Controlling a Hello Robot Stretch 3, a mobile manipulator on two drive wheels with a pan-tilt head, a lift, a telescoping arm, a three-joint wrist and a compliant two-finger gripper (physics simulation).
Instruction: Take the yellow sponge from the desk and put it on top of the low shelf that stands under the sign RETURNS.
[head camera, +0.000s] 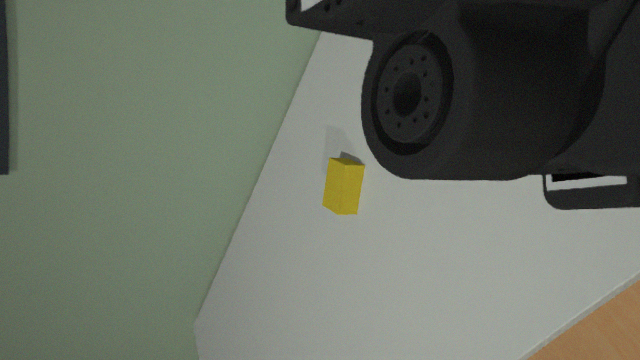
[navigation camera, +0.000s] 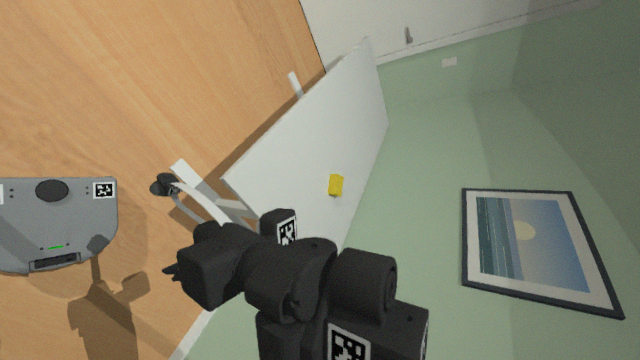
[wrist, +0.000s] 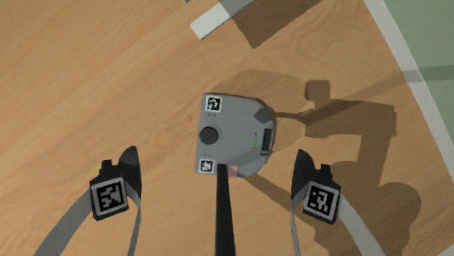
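Seen in the pictures: gripper, fingertip midpoint: (navigation camera: 166, 225); robot's base at its link origin: (navigation camera: 53, 189).
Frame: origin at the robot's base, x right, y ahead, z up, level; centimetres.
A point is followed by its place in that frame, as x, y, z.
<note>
The yellow sponge (head camera: 343, 187) {85.1, 1.0, 76.2} (navigation camera: 335, 185) {85.1, 0.8, 76.0} lies on the white desk (head camera: 425, 270) {66.9, 14.4, 72.0} (navigation camera: 310, 135) {70.0, 23.0, 72.0}, near the edge along the green wall. My gripper (navigation camera: 168, 227) {12.3, -2.4, 86.9} (wrist: 217, 166) {12.3, -2.4, 86.9} is open and empty. In the navigation camera view it is off the desk's near end, over the wooden floor and away from the sponge. In the wrist view its two fingers stand wide apart with the floor and my base beyond them. In the head camera view the dark wrist hides part of the desk, and the fingers do not show. The low shelf and the sign RETURNS do not show.
My grey base (navigation camera: 60, 220) {1.5, -10.0, 16.0} (wrist: 235, 135) stands on the wooden floor (navigation camera: 125, 90) {22.1, 45.0, 0.0} (wrist: 100, 75). White desk legs (navigation camera: 185, 170) (wrist: 211, 21) stick out beside the near end of the desk. A framed picture (navigation camera: 530, 240) {115.3, -21.2, 153.9} hangs on the green wall (head camera: 125, 150) {134.0, -7.2, 106.9} (navigation camera: 425, 210) {126.5, -14.0, 111.4}.
</note>
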